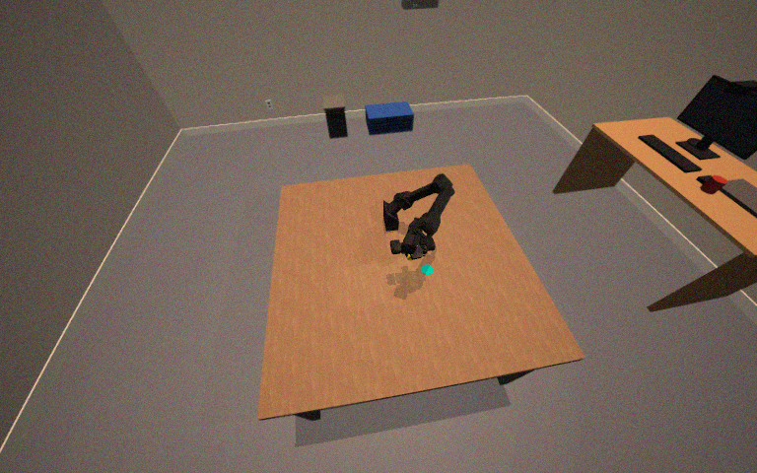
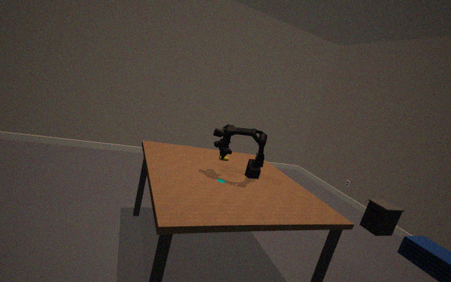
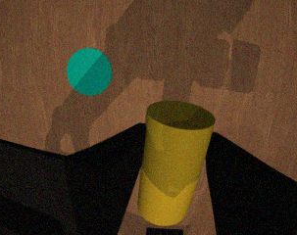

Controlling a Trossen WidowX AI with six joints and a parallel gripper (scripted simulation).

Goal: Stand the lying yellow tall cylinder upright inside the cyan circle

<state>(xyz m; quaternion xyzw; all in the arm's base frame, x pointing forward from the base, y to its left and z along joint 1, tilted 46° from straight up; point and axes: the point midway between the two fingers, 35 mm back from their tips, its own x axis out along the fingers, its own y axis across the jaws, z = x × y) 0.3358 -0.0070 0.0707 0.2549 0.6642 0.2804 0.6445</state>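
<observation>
The cyan circle lies 1 cm behind my gripper tip, 10 cm to the left of it and 14 cm below it. Also, from my gripper tip: yellow tall cylinder (2 cm behind).
</observation>
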